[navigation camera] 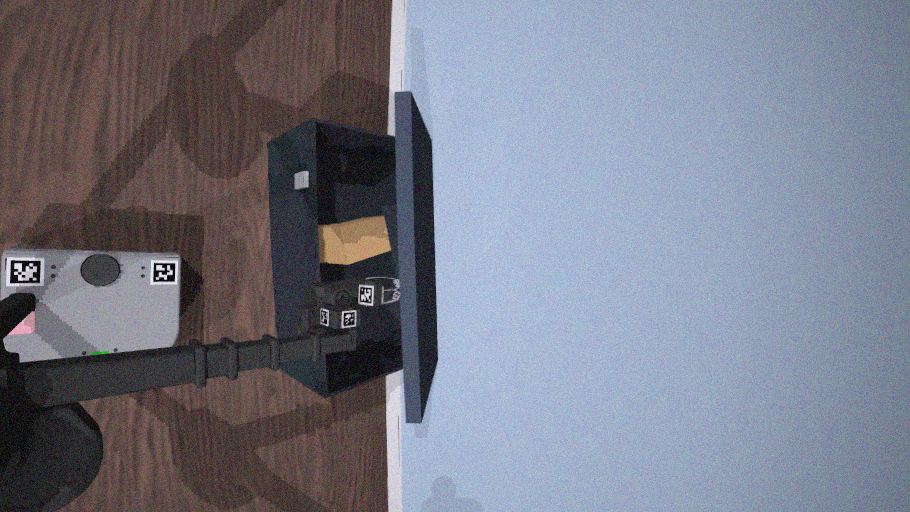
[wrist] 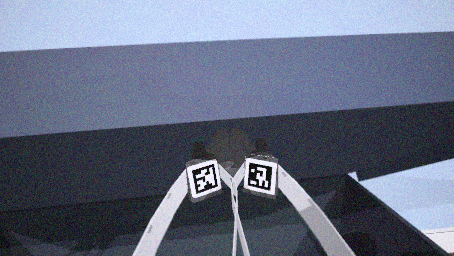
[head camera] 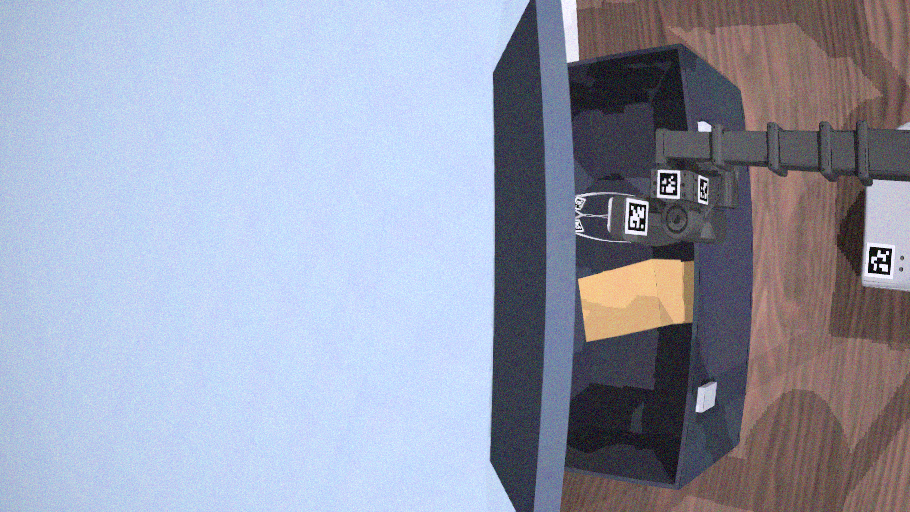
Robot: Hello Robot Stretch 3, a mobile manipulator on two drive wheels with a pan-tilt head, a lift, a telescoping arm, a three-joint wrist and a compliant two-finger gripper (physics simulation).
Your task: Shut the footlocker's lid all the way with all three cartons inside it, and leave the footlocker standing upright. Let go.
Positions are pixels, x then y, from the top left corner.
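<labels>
A footlocker can be seen in the navigation camera view [320,172], and the wrist view and the head camera view show the footlocker too. On the footlocker, [wrist: 102,133] and [head camera: 575,253] are the same spot.
</labels>
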